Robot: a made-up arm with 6 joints. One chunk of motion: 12 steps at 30 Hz.
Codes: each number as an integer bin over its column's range. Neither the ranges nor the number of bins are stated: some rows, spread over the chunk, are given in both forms.
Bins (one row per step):
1: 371 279 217 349 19 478
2: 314 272 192 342 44 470
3: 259 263 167 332 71 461
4: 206 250 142 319 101 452
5: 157 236 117 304 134 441
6: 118 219 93 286 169 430
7: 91 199 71 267 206 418
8: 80 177 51 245 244 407
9: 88 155 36 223 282 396
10: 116 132 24 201 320 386
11: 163 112 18 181 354 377
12: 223 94 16 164 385 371
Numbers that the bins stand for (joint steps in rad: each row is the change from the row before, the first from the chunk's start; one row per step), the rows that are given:
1: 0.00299 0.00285 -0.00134 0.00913 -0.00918 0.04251
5: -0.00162 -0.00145 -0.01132 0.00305 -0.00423 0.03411
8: -0.00328 -0.00733 -0.01791 -0.00492 0.00050 0.02639
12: -0.00020 -0.01562 -0.02140 -0.01586 0.00658 0.01822
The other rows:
2: 0.00176 0.00215 -0.00384 0.00818 -0.00811 0.04069
3: 0.00058 0.00125 -0.00633 0.00683 -0.00694 0.03865
4: -0.00057 -0.00005 -0.00883 0.00507 -0.00565 0.03661
6: -0.00246 -0.00314 -0.01372 0.00062 -0.00272 0.03161
7: -0.00304 -0.00514 -0.01591 -0.00195 -0.00113 0.02889
9: -0.00311 -0.00953 -0.01941 -0.00789 0.00214 0.02389
10: -0.00250 -0.01183 -0.02060 -0.01086 0.00378 0.02162
11: -0.00149 -0.01382 -0.02120 -0.01356 0.00524 0.01958

